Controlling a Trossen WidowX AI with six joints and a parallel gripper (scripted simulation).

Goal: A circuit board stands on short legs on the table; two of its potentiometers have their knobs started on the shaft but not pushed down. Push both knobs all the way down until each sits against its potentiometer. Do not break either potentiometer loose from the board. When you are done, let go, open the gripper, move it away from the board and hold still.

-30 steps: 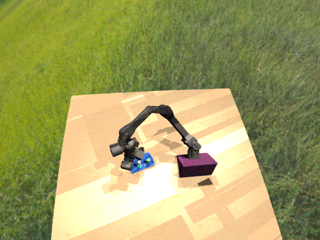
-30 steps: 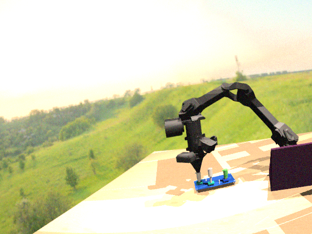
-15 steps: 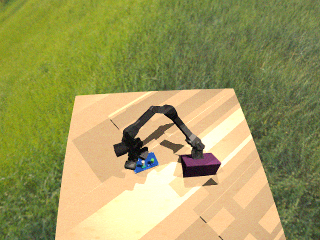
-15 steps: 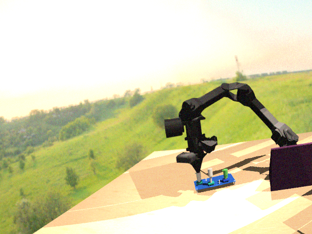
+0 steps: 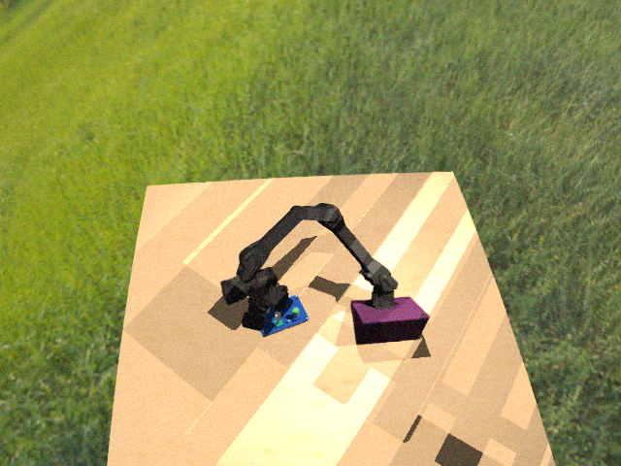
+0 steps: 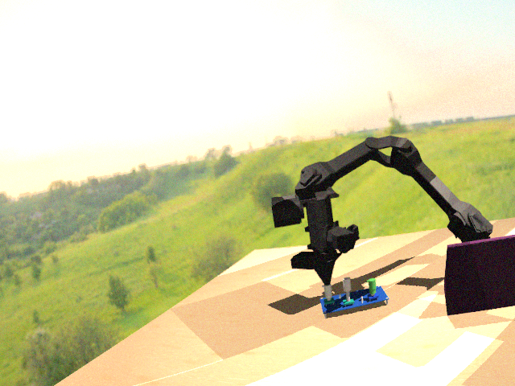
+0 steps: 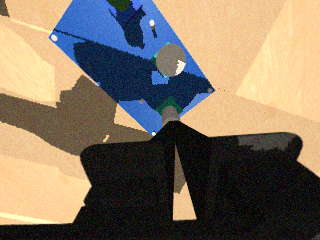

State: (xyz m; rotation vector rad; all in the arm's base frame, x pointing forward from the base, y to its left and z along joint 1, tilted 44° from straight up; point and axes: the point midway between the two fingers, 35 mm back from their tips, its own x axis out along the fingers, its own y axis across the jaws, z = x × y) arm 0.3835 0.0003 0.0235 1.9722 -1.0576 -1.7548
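The grey knob is 2 cm below my gripper tip. The rest, counted from my gripper tip: green knob (11 cm behind, 1 cm below).
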